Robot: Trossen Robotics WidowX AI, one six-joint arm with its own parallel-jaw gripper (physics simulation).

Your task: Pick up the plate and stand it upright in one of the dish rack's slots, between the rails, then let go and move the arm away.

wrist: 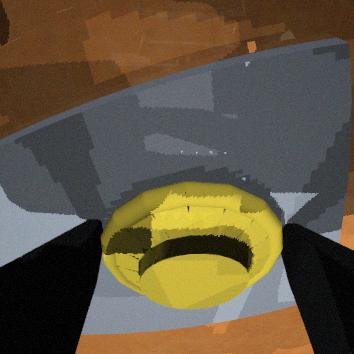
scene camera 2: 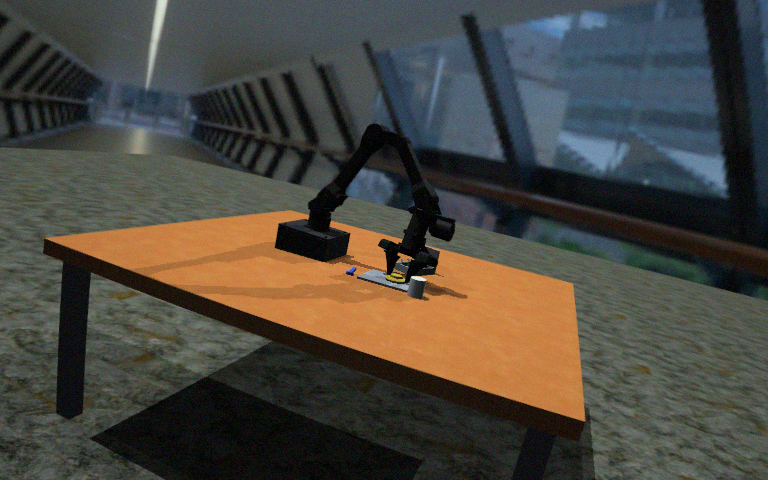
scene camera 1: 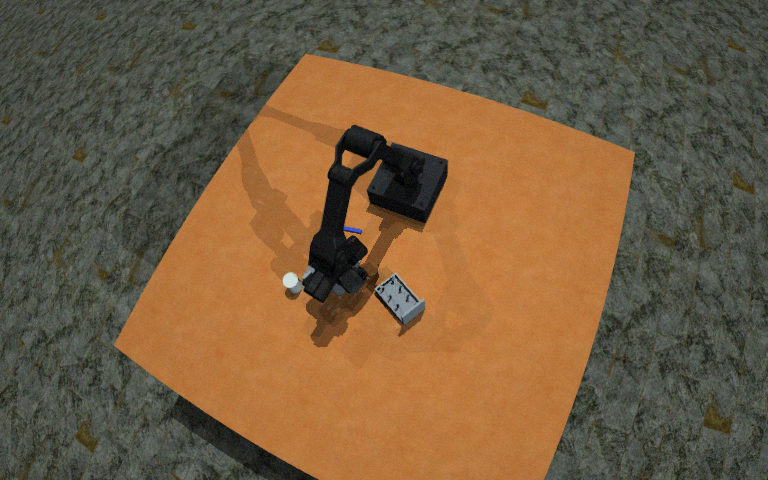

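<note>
The yellow plate (wrist: 192, 246) (scene camera 2: 394, 277) lies flat on a grey mat (wrist: 253, 105) (scene camera 2: 374, 276). In the wrist view my gripper (wrist: 194, 235) (scene camera 2: 401, 272) is down over it, one black finger against each side of the plate's rim, shut on the plate. In scene camera 1 the arm's wrist (scene camera 1: 332, 273) hides the plate. The grey dish rack (scene camera 1: 399, 298) with its dark rails stands on the table just to the right of the gripper, empty.
A white cylinder (scene camera 1: 292, 282) (scene camera 2: 416, 287) stands close beside the gripper at the mat's edge. A small blue object (scene camera 1: 353, 230) (scene camera 2: 351, 271) lies near the arm. The arm's black base (scene camera 1: 408, 181) (scene camera 2: 312, 240) sits behind, on the orange table (scene camera 1: 501, 238).
</note>
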